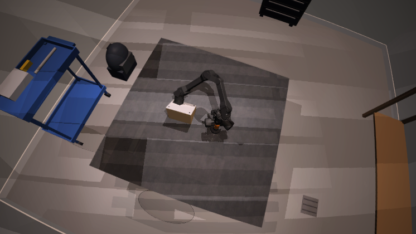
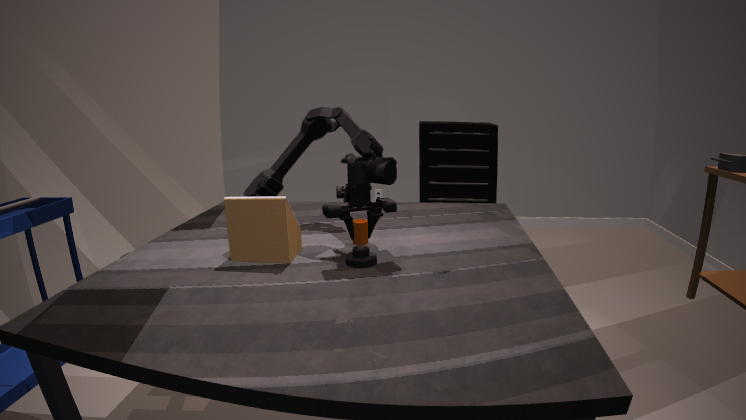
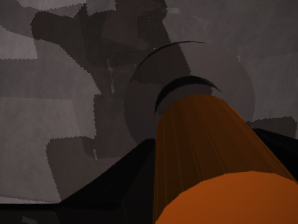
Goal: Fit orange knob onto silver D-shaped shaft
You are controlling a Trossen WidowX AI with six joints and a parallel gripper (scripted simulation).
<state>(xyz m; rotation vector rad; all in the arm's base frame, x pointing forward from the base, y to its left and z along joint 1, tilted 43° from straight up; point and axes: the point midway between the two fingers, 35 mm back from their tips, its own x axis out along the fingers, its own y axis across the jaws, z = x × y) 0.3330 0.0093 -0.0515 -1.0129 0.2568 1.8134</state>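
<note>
My gripper tip is 4 cm above the round dark pedestal. Also, from my gripper tip: orange knob 3 cm above.
</note>
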